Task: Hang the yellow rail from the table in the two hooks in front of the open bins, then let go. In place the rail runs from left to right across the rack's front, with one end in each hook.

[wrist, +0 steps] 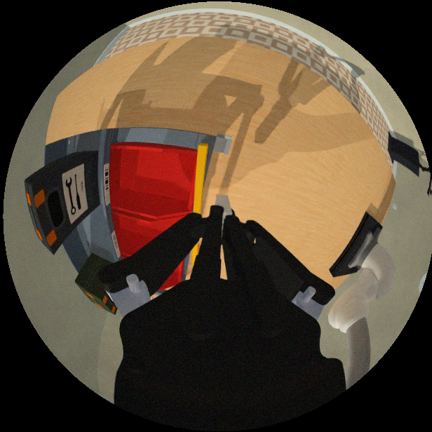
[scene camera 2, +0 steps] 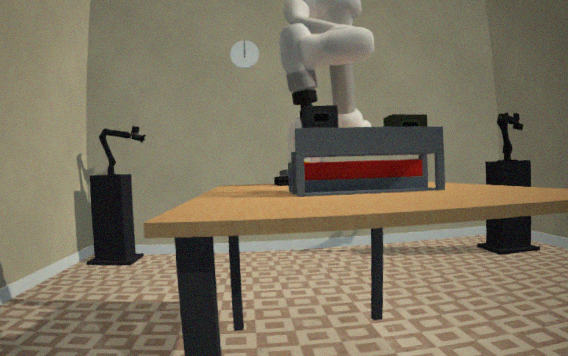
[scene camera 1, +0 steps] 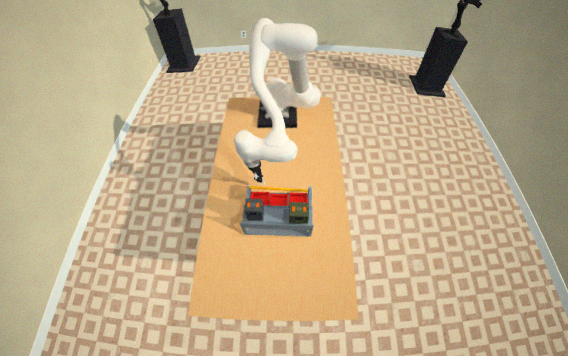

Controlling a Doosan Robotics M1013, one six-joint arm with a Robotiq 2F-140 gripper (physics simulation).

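Places are measured from the arm's base along level axes (x ahead, y left, z up), in metres.
Where they show: gripper, fingertip midpoint: [scene camera 1: 262, 183].
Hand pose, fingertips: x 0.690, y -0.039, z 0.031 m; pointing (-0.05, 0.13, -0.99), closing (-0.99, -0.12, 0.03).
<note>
After its pixels a point has its place.
The yellow rail [scene camera 1: 279, 189] {x 0.713, y 0.064, z 0.012 m} [wrist: 201, 170] runs from left to right along the grey rack's [scene camera 1: 277, 230] {x 0.956, y 0.068, z -0.034 m} [scene camera 2: 370, 140] {x 0.986, y 0.063, z 0.088 m} front, before the red bins [scene camera 1: 278, 200] {x 0.765, y 0.060, z -0.032 m} [scene camera 2: 365, 170] {x 0.906, y 0.066, z 0.015 m} [wrist: 152, 175]. In the wrist view one rail end lies at a grey hook [wrist: 223, 143]; the other end is behind the fingers. How deep the ends sit in the hooks is too small to tell. My gripper [scene camera 1: 259, 181] {x 0.690, y -0.039, z 0.031 m} [wrist: 220, 203] is shut and empty, above and in front of the rail's left part, apart from it in scene camera 1. Its fingertips are hidden in scene camera 2.
A dark grey toolbox [scene camera 1: 254, 210] {x 0.940, y -0.040, z 0.181 m} [scene camera 2: 320, 116] {x 0.945, y -0.052, z 0.153 m} [wrist: 92, 187] and a green toolbox [scene camera 1: 298, 213] {x 0.933, y 0.178, z 0.156 m} [scene camera 2: 406, 120] {x 0.949, y 0.171, z 0.140 m} stand on the rack's top. The wooden table [scene camera 1: 275, 275] {x 1.208, y 0.075, z -0.042 m} [scene camera 2: 350, 215] {x 1.444, y -0.081, z -0.042 m} carries the rack and the arm's black base [scene camera 1: 265, 122] {x 0.133, y -0.082, z -0.007 m}. Two black pedestals [scene camera 1: 175, 40] [scene camera 1: 439, 60] stand beyond the table.
</note>
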